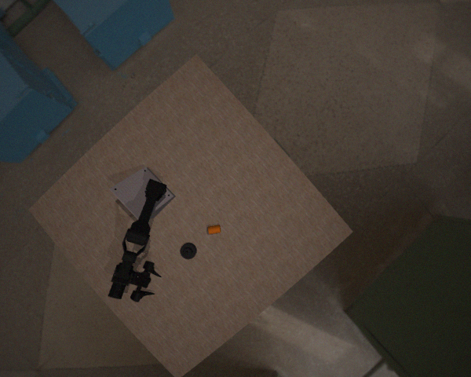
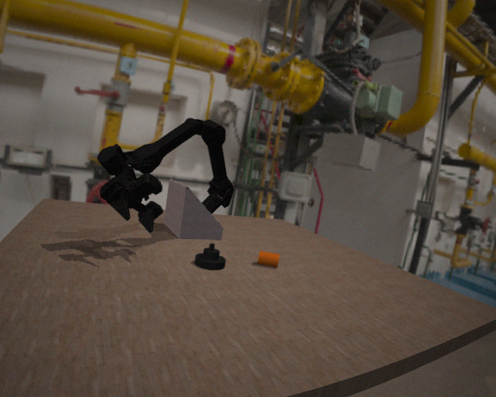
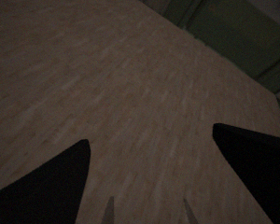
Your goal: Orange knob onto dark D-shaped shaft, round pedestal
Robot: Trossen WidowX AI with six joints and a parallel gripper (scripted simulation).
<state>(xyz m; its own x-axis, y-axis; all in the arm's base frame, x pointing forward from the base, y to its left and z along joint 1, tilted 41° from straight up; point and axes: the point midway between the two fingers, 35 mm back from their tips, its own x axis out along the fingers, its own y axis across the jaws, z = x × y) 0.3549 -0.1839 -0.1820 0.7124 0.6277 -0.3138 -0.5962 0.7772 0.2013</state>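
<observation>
Now: the orange knob 60 mm behind my gripper tip, 380 mm to the left of it and 80 mm below it. From my gripper tip the other things lie so: dark round pedestal (40 mm behind, 200 mm to the left, 70 mm below).
</observation>
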